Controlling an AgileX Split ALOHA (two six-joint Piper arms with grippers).
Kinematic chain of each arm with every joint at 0, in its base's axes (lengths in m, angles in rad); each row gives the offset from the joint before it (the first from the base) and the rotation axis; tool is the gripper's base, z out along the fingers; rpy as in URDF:
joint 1: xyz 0 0 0.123 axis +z
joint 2: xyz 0 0 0 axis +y
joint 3: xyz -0.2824 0 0.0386 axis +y
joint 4: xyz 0.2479 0 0.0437 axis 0.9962 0 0.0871
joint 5: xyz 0 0 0 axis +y
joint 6: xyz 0.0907 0 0.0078 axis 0.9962 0 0.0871
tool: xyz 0 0 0 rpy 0 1.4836 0
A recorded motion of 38 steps. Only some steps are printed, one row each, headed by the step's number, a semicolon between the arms.
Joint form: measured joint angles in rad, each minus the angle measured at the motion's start. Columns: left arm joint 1, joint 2, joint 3, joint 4, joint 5, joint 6; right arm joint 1, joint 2, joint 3, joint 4, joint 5, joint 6.
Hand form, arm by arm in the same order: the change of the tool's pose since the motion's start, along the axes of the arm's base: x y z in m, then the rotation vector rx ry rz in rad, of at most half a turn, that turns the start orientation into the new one. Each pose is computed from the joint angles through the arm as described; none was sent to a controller.
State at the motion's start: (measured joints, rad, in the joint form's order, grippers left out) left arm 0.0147 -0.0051 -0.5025 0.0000 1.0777 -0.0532; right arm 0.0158 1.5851 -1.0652 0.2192 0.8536 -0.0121
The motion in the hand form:
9: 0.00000 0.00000 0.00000 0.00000 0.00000 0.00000; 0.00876 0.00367 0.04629 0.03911 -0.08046 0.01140
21: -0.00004 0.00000 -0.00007 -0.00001 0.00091 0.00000; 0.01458 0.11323 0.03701 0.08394 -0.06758 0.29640
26: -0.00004 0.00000 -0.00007 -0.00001 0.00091 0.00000; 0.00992 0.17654 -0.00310 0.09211 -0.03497 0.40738
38: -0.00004 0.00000 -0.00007 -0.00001 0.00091 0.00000; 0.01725 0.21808 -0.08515 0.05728 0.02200 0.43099
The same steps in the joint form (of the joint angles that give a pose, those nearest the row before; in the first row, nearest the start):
9: 0.0000 0.0000 0.0000 0.0000 0.0000 0.0000; 0.0000 -0.0318 -0.1413 0.0329 0.0949 -0.0018
21: 0.0000 0.0000 0.0000 0.0000 0.0009 0.0000; 0.3199 0.0811 -0.2367 0.0615 0.0730 0.0203
26: 0.0000 0.0000 0.0000 0.0000 0.0009 0.0000; 0.4892 0.2040 -0.2390 0.0736 -0.0322 0.0478
38: 0.0000 0.0000 0.0000 0.0000 0.0009 0.0000; 0.5793 0.4277 -0.2390 0.0770 -0.2033 0.0691

